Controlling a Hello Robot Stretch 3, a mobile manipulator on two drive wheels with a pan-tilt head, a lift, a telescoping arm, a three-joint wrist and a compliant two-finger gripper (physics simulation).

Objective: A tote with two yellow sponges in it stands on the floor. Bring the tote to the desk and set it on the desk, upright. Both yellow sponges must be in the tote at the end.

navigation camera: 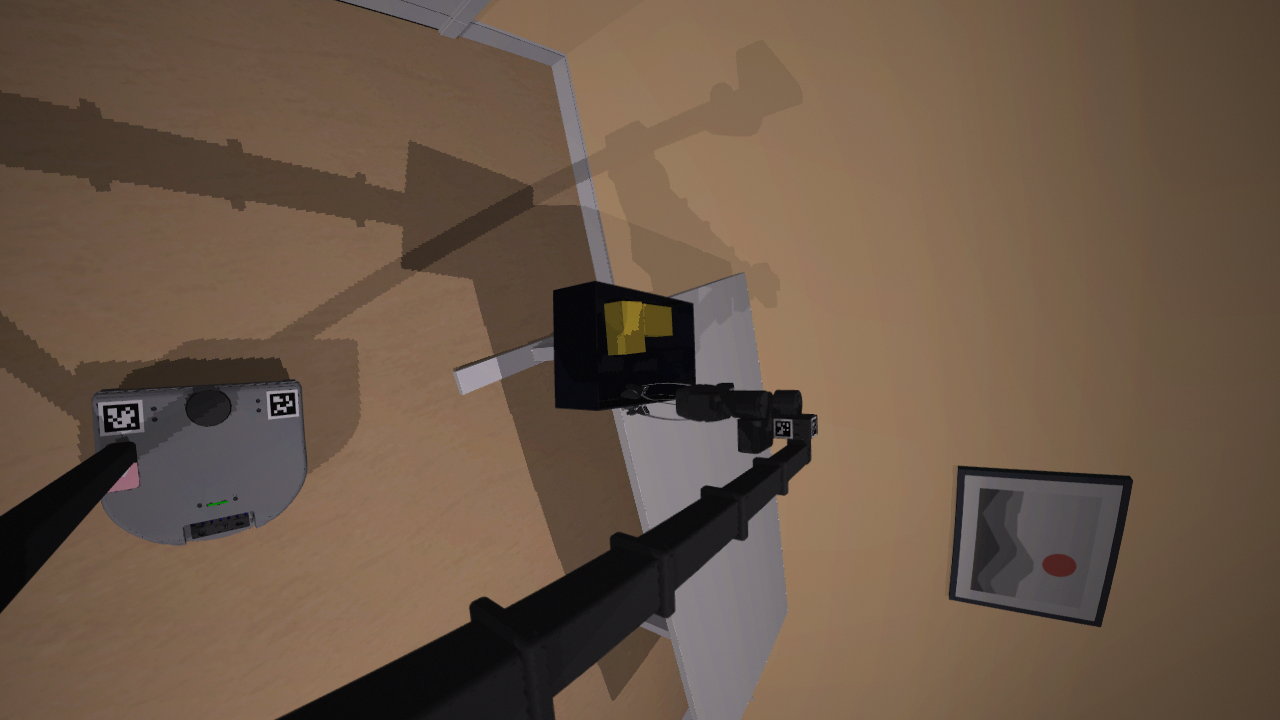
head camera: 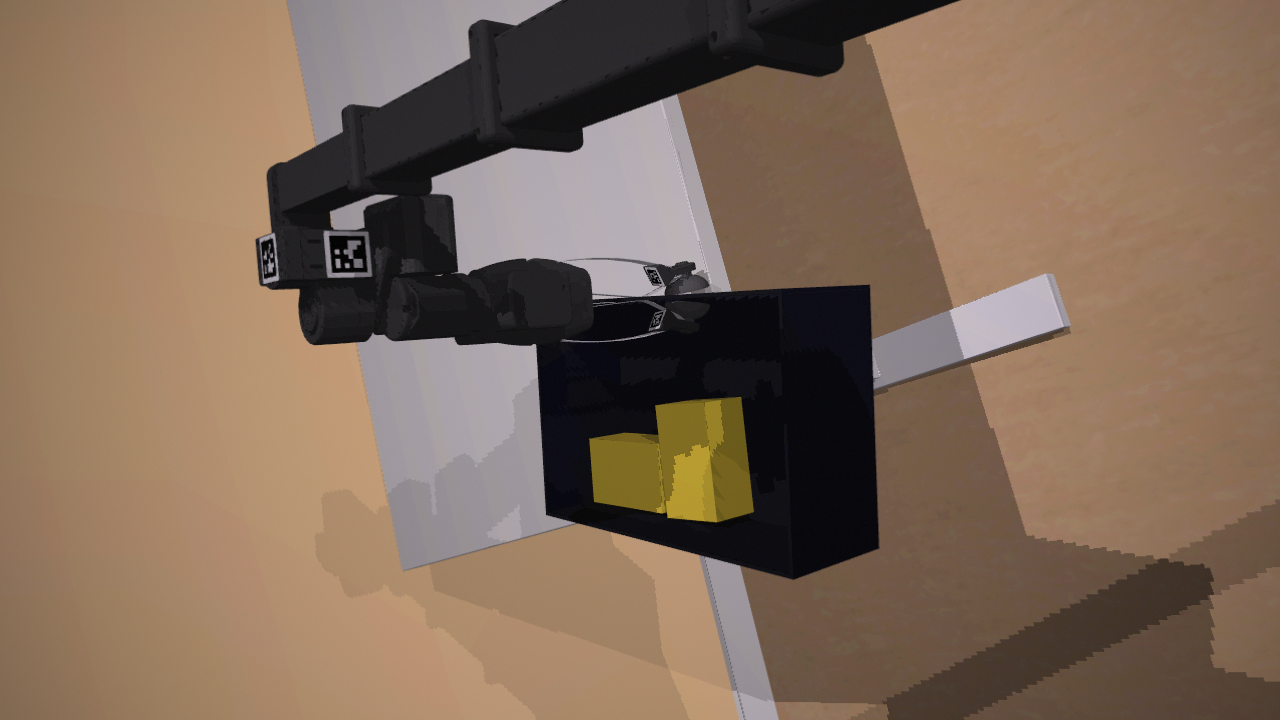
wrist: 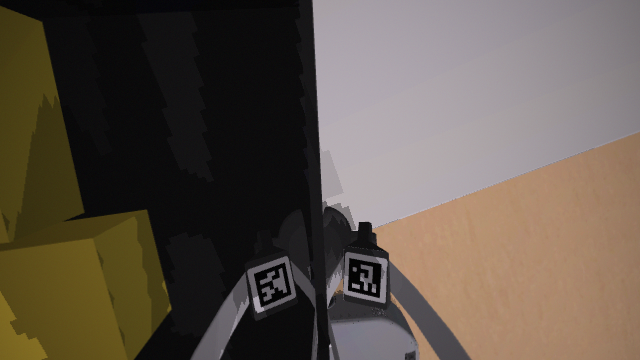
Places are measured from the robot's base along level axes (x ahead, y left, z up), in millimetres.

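Where they show: gripper, fingertip midpoint: (navigation camera: 622,399); robot's base at its link origin: (navigation camera: 209,405).
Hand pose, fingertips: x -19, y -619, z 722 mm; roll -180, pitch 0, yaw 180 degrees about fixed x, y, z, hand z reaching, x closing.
Things, the pixels of their top centre, and the offset from my fingertips. Level surfaces: height alone.
- dark tote at its top centre: (head camera: 644,420) (navigation camera: 653,347) 22 mm left, 99 mm ahead, 98 mm up
- white desk at its surface level: 2 mm down
- second yellow sponge at its top centre: (head camera: 685,462) (navigation camera: 634,327) 11 mm left, 141 mm ahead, 46 mm up
The dark tote (head camera: 832,438) (navigation camera: 575,358) (wrist: 316,125) is off the floor, its opening facing up toward the cameras. It overlaps one end and the front edge of the white desk (head camera: 447,411) (navigation camera: 725,537) (wrist: 475,90) in the views; I cannot tell whether it touches the desk. One yellow sponge (head camera: 626,474) (navigation camera: 659,320) and a second yellow sponge (head camera: 702,461) (navigation camera: 624,327) lie side by side in the tote, away from the gripped wall. Both show partly in the wrist view. My gripper (head camera: 687,295) (navigation camera: 637,401) (wrist: 315,233) is shut on the tote's side wall, one finger inside, one outside.
The desk's white leg foot (head camera: 984,322) (navigation camera: 496,368) sticks out below the tote. My arm (head camera: 617,71) (navigation camera: 608,573) reaches across above the desk. My base (navigation camera: 205,465) stands on the floor, left in the navigation view. A framed picture (navigation camera: 1087,546) hangs on the wall behind the desk.
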